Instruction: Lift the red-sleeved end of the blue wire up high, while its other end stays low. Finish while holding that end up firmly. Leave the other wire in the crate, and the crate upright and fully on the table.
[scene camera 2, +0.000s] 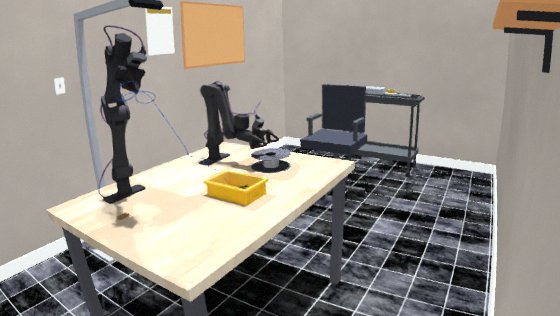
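Pixels of known places: left gripper, between the fingertips: (272, 142); right gripper, between the fingertips: (137, 92); left arm's base, origin of its link: (214, 159); right arm's base, origin of its link: (125, 194).
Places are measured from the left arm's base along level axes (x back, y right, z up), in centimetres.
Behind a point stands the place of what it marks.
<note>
The blue wire (170, 127) @(x -36.1, y 60.9, z 34.4 cm) hangs from my right gripper (134, 89) @(x -31.6, y 70.3, z 47.9 cm), which is raised high at the left and is shut on it. Loops of the wire curl just under the fingers, and the rest slants down to the table behind the yellow crate. The red sleeve cannot be made out. The yellow crate (226, 193) @(x -40.2, y 39.7, z 3.2 cm) stands upright on the table (165, 250) @(x -46.6, y 79.8, z 0.0 cm). Something dark and thin (244, 186) @(x -45.0, y 33.9, z 5.0 cm) lies inside it; whether it is the other wire is too small to tell. My left gripper (266, 140) @(x -39.8, y 3.0, z 15.1 cm) is open and empty, low above the dark spool, away from the crate.
A dark spool (270, 162) @(x -35.7, y -0.8, z 3.3 cm) stands on the table behind the crate. A small brown piece (123, 216) @(x -15.0, y 73.0, z 0.8 cm) lies near the left edge. A grey lamp post (86, 100) @(x 88.7, y 23.4, z 34.6 cm) rises behind the right arm. A chair (343, 107) and a cart (415, 131) stand beyond the table.
</note>
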